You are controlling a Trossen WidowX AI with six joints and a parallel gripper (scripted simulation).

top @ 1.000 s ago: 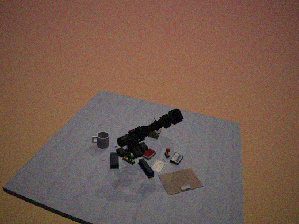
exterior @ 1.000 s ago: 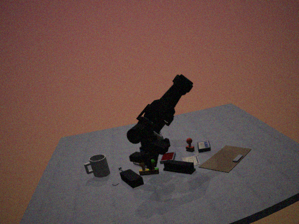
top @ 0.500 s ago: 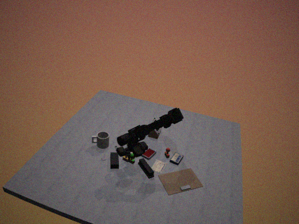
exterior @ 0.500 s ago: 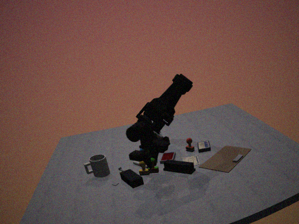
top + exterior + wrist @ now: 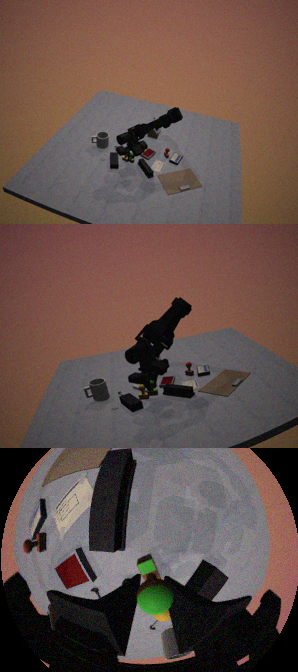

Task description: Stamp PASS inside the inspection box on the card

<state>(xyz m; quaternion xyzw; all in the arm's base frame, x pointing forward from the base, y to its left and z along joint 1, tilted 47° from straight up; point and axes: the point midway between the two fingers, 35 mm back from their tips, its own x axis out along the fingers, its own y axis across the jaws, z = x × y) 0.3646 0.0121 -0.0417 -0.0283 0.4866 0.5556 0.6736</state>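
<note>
Now: the yellow-knobbed stamp 4 cm to the right of my gripper tip, 2 cm below it and 1 cm behind it. The rest, counted from my gripper tip: black box: 9 cm to the right, 5 cm ahead, 2 cm below; white marker: 8 cm behind, 3 cm to the right, 3 cm below; green-knobbed stamp: right at my gripper tip.
</note>
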